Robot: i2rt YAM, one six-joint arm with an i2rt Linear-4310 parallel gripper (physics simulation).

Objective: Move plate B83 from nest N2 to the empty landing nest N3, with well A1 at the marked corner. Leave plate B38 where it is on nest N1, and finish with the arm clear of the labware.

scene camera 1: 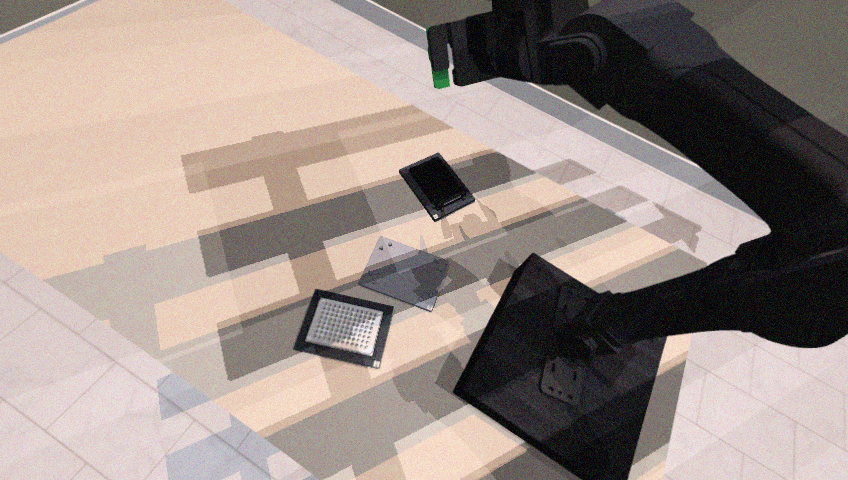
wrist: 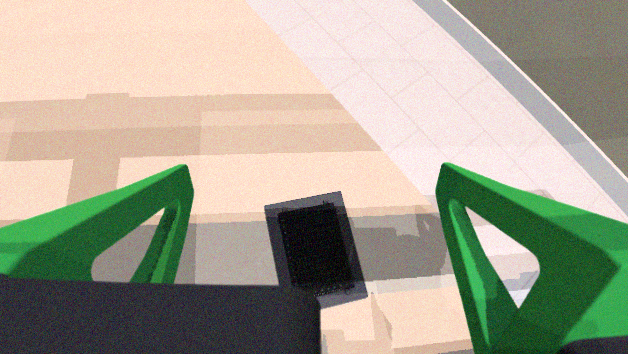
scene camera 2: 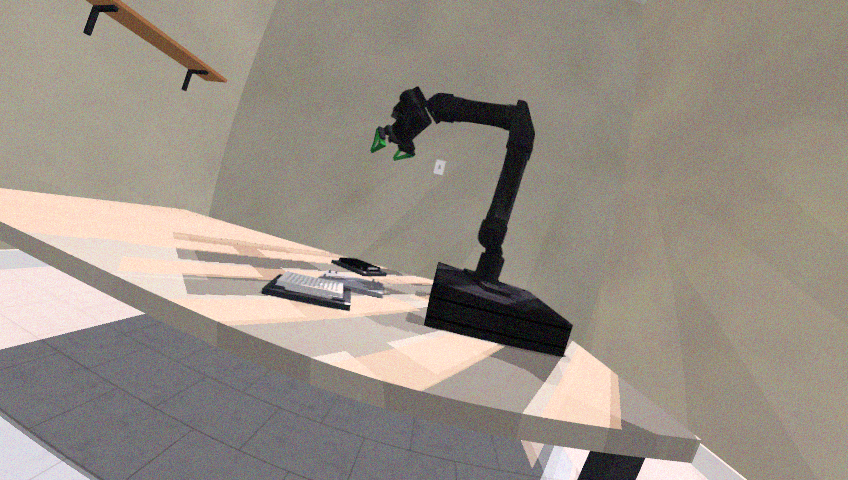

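Observation:
A black well plate (scene camera 1: pixel 437 180) (scene camera 2: pixel 358 264) (wrist: pixel 312 245) sits on a dark nest (scene camera 1: pixel 457 210) (wrist: pixel 272 220). A white well plate (scene camera 1: pixel 343 325) (scene camera 2: pixel 312 284) sits on another dark nest (scene camera 1: pixel 304 334) (scene camera 2: pixel 302 299). Between them lies an empty grey nest (scene camera 1: pixel 399 278) (scene camera 2: pixel 364 286) with small pins. Each nest has a small pale mark at one corner in the scene camera 1 view. Plate and nest labels are too small to read. My gripper (scene camera 1: pixel 450 82) (scene camera 2: pixel 385 154) (wrist: pixel 314 177) is open and empty, high above the table; the black plate shows below and between its green fingers in the wrist view.
The arm's black base block (scene camera 1: pixel 505 380) (scene camera 2: pixel 493 318) stands on the table beside the nests. The table's edge (scene camera 2: pixel 380 392) runs along the near side in the scene camera 2 view. A wooden shelf (scene camera 2: pixel 160 38) is on the wall. Strong shadow bands cross the tabletop.

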